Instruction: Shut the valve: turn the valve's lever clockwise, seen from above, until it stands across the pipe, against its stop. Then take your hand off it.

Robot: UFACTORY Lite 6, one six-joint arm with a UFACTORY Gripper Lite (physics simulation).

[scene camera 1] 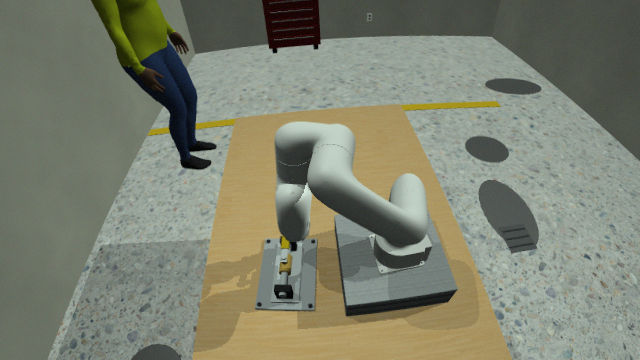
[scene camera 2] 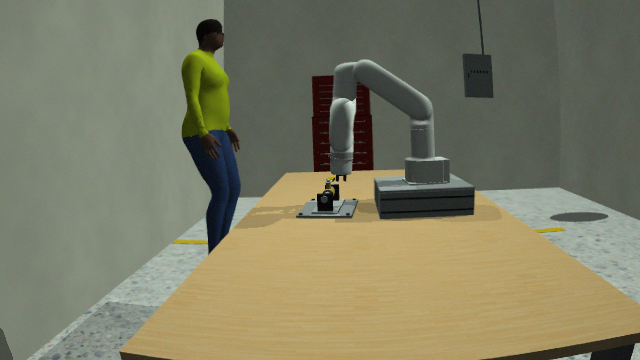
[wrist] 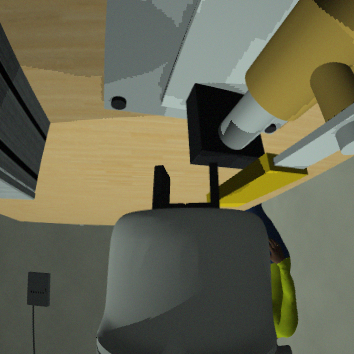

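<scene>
The valve's yellow-gripped lever lies roughly along the pipe, its grip toward the far end, not across it. The brass valve body sits mid-pipe. My gripper is open, fingers pointing down, on the robot-base side of the lever. In the wrist view one finger overlaps the grip's far end; whether they touch cannot be told. In scene camera 1 the wrist hides the fingers. The stop cannot be made out.
A black pipe block stands close to the fingers, with another block at the near end. Both are on the grey plate. The robot's grey plinth stands to the right. A person stands left of the table.
</scene>
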